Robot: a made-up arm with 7 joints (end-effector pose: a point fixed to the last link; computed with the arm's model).
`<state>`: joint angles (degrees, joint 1 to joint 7).
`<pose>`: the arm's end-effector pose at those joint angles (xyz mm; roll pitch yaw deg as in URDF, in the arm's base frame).
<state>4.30 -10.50 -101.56 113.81 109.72 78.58 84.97</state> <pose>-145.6 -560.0 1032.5 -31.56 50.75 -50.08</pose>
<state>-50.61 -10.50 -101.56 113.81 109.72 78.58 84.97</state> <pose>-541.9 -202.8 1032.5 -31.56 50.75 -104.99</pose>
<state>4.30 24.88 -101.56 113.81 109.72 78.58 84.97</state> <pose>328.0 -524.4 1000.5 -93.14 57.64 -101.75</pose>
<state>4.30 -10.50 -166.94 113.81 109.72 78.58 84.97</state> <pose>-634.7 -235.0 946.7 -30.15 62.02 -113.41</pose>
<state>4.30 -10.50 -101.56 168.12 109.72 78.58 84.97</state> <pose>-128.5 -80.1 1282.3 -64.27 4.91 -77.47</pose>
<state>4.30 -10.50 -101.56 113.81 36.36 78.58 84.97</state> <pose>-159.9 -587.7 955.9 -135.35 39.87 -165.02</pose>
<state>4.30 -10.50 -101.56 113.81 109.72 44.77 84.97</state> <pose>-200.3 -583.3 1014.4 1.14 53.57 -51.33</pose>
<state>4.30 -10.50 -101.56 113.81 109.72 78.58 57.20</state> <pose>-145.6 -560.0 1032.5 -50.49 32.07 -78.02</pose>
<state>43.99 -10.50 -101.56 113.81 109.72 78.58 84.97</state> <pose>245.6 -523.9 1032.5 -31.56 50.75 -10.39</pose>
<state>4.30 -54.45 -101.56 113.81 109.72 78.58 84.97</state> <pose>-619.7 -595.7 689.6 4.72 17.56 -28.35</pose>
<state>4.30 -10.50 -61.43 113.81 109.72 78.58 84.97</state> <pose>203.4 -433.9 1098.8 -40.11 46.34 -16.99</pose>
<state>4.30 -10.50 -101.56 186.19 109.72 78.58 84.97</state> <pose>-99.9 102.0 1256.1 -69.91 -11.96 -80.37</pose>
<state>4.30 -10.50 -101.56 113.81 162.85 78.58 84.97</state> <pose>-194.3 -537.7 1063.7 -10.46 4.79 -18.71</pose>
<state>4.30 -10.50 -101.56 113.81 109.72 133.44 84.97</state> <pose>-96.0 -476.4 1017.1 -81.71 48.20 -44.13</pose>
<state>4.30 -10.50 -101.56 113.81 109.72 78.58 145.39</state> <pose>-145.6 -560.0 1032.5 43.41 42.09 43.02</pose>
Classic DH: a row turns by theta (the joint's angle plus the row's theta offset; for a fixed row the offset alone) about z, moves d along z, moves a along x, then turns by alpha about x. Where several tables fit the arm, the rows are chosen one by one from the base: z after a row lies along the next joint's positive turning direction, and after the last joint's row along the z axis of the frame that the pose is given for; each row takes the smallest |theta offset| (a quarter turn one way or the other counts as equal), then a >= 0, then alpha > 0; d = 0 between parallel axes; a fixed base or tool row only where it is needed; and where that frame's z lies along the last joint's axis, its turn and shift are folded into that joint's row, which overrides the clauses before.
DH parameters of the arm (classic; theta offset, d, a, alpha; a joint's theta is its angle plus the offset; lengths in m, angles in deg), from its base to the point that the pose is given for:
joint 1: 0 0.272 0 -90
joint 2: 0 0 0 90
joint 3: 0 0.425 0.072 90
joint 4: 0 0 0.112 90
joint 5: 0 0.496 0 90
joint 6: 0 0 0.066 -90
joint 7: 0 0.084 0 0

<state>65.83 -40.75 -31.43 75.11 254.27 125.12 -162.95</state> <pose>386.9 -107.2 894.8 -108.19 29.54 171.95</pose>
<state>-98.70 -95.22 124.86 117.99 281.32 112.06 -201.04</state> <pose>567.4 653.2 5.1 -14.86 -19.09 171.58</pose>
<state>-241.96 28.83 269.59 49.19 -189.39 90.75 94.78</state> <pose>500.5 388.7 448.4 46.15 32.37 129.17</pose>
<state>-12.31 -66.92 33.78 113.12 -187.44 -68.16 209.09</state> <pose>-337.6 344.9 900.5 11.21 -70.66 173.77</pose>
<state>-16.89 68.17 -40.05 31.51 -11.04 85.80 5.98</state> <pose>-9.4 -277.1 -17.3 51.20 41.89 -159.57</pose>
